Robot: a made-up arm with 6 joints.
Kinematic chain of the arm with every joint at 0, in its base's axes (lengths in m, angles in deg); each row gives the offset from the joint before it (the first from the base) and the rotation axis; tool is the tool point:
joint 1: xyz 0 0 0.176 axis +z
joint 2: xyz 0 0.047 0 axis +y
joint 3: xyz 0 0 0.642 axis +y
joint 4: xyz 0 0 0.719 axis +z
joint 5: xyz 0 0 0 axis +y
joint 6: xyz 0 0 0.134 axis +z
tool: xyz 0 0 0
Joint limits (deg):
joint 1: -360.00..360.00
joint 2: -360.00..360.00
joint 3: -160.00..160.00
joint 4: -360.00..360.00
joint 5: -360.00..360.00
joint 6: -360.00..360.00
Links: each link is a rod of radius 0.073 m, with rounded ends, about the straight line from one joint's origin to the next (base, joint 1, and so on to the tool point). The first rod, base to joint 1, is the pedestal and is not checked.
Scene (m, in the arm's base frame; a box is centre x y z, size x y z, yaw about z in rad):
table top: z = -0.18
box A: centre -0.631 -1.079 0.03 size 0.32 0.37 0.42 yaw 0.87
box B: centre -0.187 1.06 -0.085 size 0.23 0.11 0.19 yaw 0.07
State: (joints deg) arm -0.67 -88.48 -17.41 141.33 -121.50 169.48
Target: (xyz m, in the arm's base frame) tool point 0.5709 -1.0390 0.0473
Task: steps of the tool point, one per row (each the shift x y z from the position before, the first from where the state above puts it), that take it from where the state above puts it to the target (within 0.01 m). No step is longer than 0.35 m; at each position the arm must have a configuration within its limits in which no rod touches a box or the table.
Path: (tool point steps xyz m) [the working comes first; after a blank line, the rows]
Joints at the target: 117.46 -75.88 -46.82 130.60 -133.00 169.48
Straight joint move there: touches box A.

1: 0.0269 -0.1907 0.2157
2: 0.0978 -0.1690 0.2004
3: 0.1519 -0.1268 0.1766
4: 0.1845 -0.0733 0.1461
5: 0.1011 -0.2595 -0.0992
6: 0.1895 -0.2200 -0.1202
7: 0.2590 -0.1471 -0.1360
8: 0.2977 -0.0509 -0.1457
9: 0.2971 0.0547 -0.1484
10: 0.2560 0.1529 -0.1432

